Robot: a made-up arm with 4 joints.
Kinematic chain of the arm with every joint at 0, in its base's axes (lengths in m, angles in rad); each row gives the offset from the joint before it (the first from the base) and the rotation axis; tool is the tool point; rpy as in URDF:
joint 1: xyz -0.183 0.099 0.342 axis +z
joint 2: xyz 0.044 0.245 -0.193 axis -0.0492 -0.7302 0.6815
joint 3: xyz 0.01 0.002 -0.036 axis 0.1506 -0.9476 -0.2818
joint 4: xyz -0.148 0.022 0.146 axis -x
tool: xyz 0.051 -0.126 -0.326 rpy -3.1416 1.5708 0
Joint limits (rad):
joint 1: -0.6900..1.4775
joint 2: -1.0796..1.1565
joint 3: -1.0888..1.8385
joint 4: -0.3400..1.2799
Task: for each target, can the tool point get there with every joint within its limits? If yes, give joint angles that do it. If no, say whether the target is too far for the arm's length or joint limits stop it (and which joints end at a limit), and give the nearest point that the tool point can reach.
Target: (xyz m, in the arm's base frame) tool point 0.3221 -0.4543 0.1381
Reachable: no: joint limits stop it (at a limit: joint 1, joint 2, joint 3) | nearest point 0.1754 -0.0190 0.0151 | short by 0.476 m
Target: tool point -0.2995 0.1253 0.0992
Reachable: yes | joints 0.0469 -0.3564 -0.4122 0.4399
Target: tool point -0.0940 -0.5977 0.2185
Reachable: no: joint limits stop it (at a limit: joint 1, joint 4) | nearest point -0.2845 -0.1891 0.1669 | short by 0.454 m
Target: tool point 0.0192 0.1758 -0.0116
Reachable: yes | joints 0.1139 0.7451 0.8487 0.5413
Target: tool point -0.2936 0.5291 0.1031
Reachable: yes | joints 0.9195 0.9376 1.3936 -0.1324
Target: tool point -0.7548 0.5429 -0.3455
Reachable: no: too far | nearest point -0.5063 0.3500 -0.0256 | short by 0.449 m
